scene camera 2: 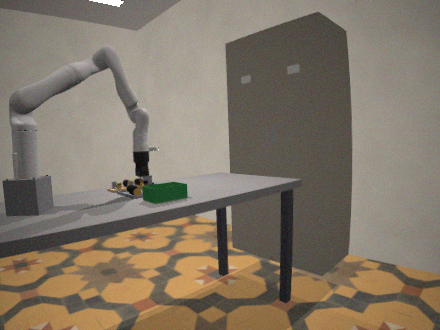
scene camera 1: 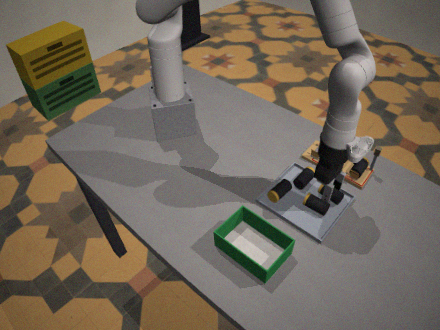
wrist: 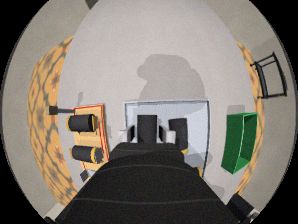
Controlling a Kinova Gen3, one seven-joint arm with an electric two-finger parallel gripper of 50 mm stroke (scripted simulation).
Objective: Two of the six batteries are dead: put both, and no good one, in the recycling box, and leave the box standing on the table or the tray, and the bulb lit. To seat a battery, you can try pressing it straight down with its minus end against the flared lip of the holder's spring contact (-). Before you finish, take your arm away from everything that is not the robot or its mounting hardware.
Labels:
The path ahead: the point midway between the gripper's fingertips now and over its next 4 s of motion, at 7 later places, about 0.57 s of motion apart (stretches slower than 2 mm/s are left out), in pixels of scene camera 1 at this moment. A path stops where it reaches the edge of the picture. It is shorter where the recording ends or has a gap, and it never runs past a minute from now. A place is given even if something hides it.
The gripper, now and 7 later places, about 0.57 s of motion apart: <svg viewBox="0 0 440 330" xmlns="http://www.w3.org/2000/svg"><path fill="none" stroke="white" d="M330 195L330 189L333 179L340 160L341 160L341 160L341 160L341 159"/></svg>

